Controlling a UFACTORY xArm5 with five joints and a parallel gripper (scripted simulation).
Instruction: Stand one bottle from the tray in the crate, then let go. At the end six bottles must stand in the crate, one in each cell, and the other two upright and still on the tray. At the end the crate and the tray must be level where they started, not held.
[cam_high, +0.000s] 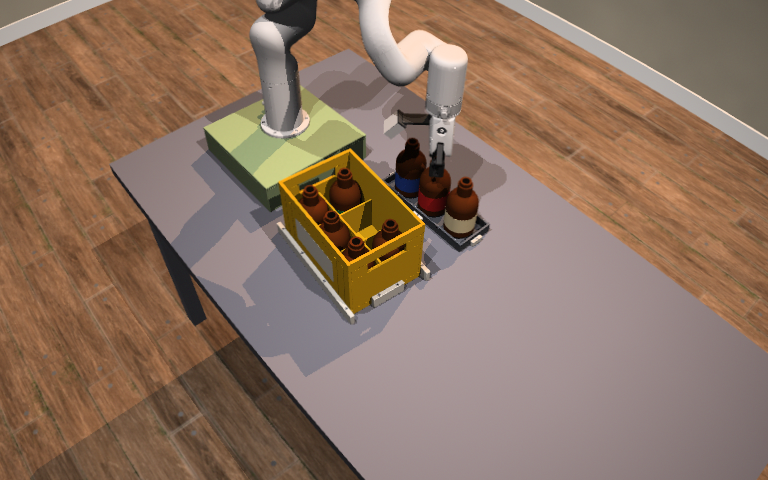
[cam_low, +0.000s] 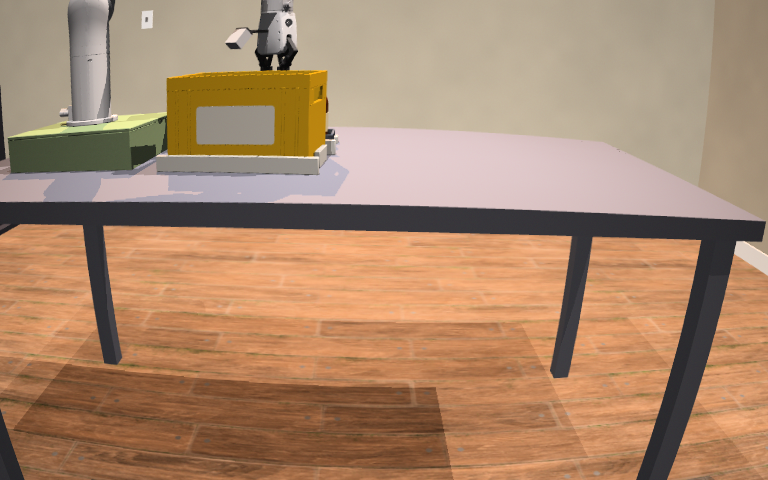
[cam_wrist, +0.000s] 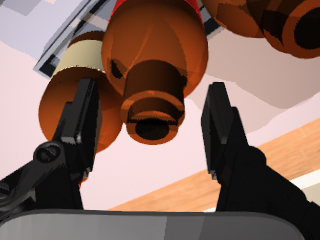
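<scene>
Right now my hand is 14 cm above the dark tray. From my hand the other things lie so: yellow crate (24 cm to the right, 7 cm below).
</scene>
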